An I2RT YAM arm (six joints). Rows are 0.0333 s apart.
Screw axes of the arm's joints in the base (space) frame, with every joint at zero. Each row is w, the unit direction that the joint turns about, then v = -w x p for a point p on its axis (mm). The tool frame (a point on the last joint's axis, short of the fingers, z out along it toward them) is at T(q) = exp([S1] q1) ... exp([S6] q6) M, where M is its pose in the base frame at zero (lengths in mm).
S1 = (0, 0, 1, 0, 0, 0)
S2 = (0, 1, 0, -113.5, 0, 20)
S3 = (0, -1, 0, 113.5, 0, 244)
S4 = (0, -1, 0, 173.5, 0, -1)
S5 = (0, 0, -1, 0, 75, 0)
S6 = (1, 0, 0, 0, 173.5, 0)
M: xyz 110.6 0 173.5 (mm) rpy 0 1.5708 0 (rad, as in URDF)
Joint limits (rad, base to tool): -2.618..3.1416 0..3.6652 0..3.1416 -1.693..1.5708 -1.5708..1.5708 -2.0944..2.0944
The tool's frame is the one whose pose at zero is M.
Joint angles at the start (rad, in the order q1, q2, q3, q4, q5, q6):
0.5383, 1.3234, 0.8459, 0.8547, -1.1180, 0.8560
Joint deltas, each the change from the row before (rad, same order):
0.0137, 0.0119, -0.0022, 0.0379, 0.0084, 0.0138
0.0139, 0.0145, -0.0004, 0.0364, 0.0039, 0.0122
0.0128, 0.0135, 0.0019, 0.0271, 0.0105, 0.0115
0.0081, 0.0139, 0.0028, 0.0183, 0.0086, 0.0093
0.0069, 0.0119, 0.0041, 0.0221, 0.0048, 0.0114
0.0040, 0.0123, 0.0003, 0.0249, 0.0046, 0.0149
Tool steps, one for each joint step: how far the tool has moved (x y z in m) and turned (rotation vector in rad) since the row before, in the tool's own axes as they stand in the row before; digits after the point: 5 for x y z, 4 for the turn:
0.00133, -0.00018, 0.00377, -0.0143, -0.0066, -0.0053
0.00153, -0.00068, 0.00403, -0.0169, -0.0025, -0.0045
0.00106, -0.00096, 0.00386, -0.0099, -0.0066, 0.0001
0.00096, -0.00205, 0.00278, -0.0042, -0.0050, 0.0045
0.00010, -0.00102, 0.00250, -0.0082, -0.0046, 0.0002
0.00082, -0.00173, 0.00147, -0.0055, -0.0055, 0.0044

